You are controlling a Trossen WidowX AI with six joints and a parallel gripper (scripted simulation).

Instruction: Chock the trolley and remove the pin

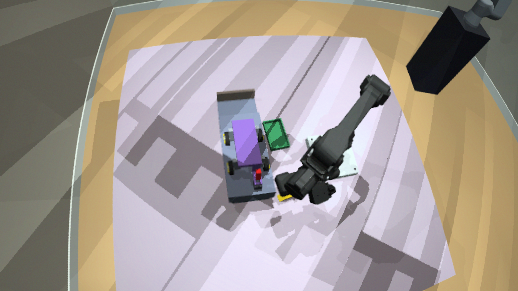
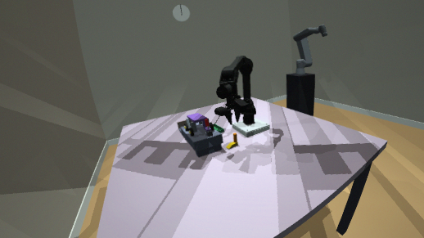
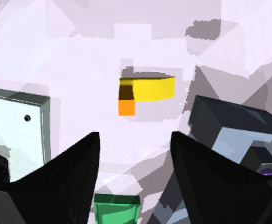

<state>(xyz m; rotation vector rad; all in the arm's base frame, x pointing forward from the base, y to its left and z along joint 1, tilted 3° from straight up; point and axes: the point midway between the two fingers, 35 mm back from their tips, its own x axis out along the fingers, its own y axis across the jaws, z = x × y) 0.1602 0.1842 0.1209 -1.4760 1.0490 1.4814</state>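
Right now my gripper tip is 110 mm above the yellow chock and 20 mm short of it. The rest, counted from my gripper tip: green tray: 230 mm to the right, 130 mm below, 60 mm ahead; red-headed stop pin: 130 mm ahead, 10 mm to the right; purple trolley: 170 mm ahead, 120 mm to the right, 20 mm below.
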